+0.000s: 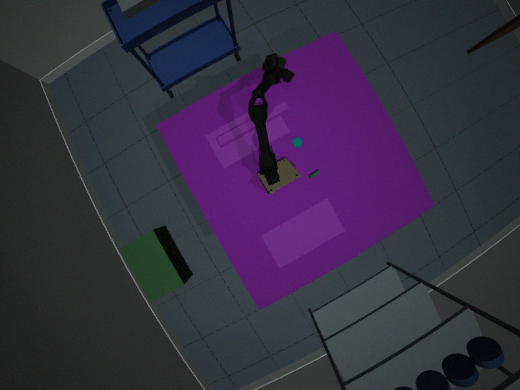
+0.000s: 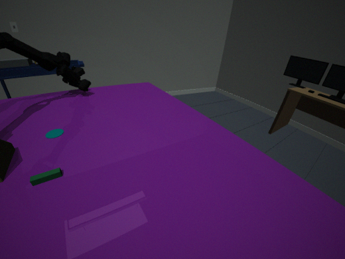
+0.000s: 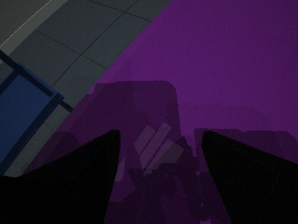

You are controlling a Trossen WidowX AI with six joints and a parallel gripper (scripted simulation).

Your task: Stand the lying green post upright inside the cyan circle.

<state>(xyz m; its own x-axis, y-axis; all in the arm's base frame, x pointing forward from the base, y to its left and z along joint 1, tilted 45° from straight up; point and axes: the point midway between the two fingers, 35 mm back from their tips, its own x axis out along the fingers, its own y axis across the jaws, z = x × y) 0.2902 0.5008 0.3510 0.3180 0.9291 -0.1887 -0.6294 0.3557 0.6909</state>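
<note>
My gripper tip is now 7 cm past the green post and 68 cm to the left of it. The rest, counted from my gripper tip: cyan circle: 9 cm behind, 47 cm to the right, 1 cm below.
</note>
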